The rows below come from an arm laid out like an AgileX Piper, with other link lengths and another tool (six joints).
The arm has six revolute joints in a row. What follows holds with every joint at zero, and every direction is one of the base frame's.
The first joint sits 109.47 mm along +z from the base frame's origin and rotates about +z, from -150 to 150 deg.
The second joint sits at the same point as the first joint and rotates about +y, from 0 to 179.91 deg.
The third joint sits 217.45 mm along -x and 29.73 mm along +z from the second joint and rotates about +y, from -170 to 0 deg.
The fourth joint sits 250.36 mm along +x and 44.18 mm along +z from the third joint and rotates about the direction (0.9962, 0, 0.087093), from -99.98 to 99.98 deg.
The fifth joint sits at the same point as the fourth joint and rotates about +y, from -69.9 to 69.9 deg.
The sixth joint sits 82.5 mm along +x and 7.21 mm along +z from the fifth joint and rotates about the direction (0.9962, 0, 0.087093), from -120 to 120 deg.
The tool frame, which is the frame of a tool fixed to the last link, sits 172.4 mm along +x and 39 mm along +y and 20.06 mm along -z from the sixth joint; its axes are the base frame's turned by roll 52.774, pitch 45.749 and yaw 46.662 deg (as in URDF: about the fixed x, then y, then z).
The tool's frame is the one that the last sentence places.
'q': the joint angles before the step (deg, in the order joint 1, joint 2, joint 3, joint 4, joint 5, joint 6). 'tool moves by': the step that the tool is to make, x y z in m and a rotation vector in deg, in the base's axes. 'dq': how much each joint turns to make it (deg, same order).
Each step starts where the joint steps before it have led.
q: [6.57, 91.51, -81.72, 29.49, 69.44, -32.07]
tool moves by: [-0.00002, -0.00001, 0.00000, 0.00, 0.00, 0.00]
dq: [0.00, -0.01, 0.01, 0.00, 0.00, 0.00]
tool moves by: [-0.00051, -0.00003, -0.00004, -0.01, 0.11, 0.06]
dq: [0.00, 0.01, -0.02, 0.00, 0.13, 0.00]
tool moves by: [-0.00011, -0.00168, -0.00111, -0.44, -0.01, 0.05]
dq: [0.00, -0.01, 0.02, -0.44, 0.03, 0.00]
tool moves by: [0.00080, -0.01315, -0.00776, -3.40, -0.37, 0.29]
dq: [0.00, 0.01, -0.01, -3.43, 0.02, 0.00]
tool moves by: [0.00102, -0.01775, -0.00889, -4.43, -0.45, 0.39]
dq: [0.00, 0.00, 0.00, -4.47, 0.06, 0.01]
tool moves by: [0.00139, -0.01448, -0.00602, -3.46, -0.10, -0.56]
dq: [0.00, 0.00, 0.00, -3.72, 0.00, 0.95]
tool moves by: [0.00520, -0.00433, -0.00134, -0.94, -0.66, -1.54]
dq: [0.00, 0.00, 0.01, -1.41, -0.99, 1.49]
